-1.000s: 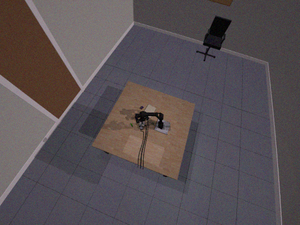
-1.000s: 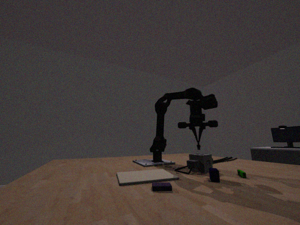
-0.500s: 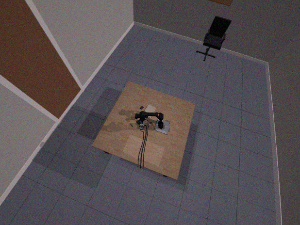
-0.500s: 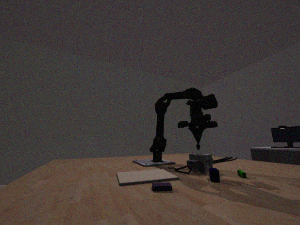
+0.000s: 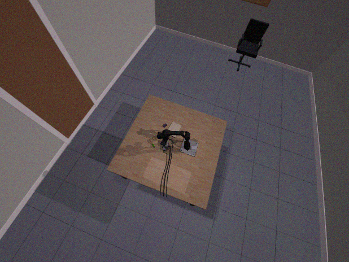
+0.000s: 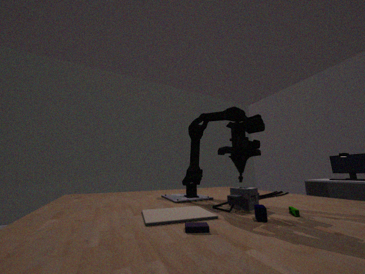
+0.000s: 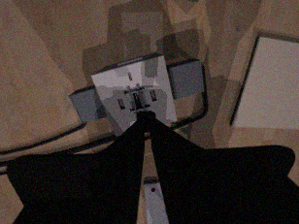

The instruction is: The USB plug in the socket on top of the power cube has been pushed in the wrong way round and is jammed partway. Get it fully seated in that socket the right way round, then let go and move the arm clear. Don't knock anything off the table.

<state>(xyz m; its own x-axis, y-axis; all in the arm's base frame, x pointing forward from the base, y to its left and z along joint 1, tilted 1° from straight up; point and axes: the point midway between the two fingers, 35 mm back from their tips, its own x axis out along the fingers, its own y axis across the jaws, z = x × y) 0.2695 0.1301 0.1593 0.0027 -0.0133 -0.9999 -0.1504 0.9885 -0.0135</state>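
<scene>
Right now my gripper tip is 20 mm above the dark USB plug. Also, from my gripper tip: dark blue block 140 mm ahead, 120 mm below, 50 mm to the right; green block 130 mm ahead, 120 mm below, 100 mm to the left; USB socket 70 mm below, 10 mm to the left.
</scene>
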